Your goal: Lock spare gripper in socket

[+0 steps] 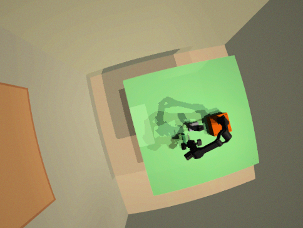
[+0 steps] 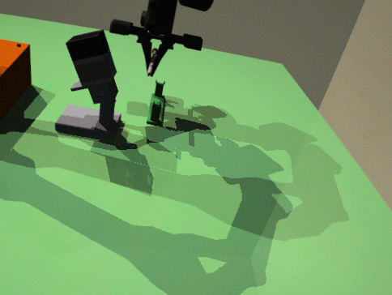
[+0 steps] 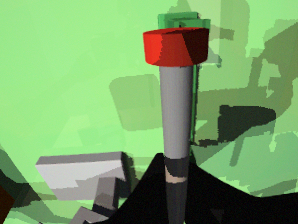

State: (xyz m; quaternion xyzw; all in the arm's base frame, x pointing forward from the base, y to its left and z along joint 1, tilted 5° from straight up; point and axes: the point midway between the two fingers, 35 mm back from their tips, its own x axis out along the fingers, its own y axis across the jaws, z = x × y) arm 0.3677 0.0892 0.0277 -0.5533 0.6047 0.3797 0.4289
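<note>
The grey mount lies 10 cm behind my gripper tip, 9 cm to the right of it and 3 cm below it. Also, from my gripper tip: green rest: 6 cm below, 2 cm ahead; spare gripper: 11 cm behind, 9 cm to the right, 4 cm above.
</note>
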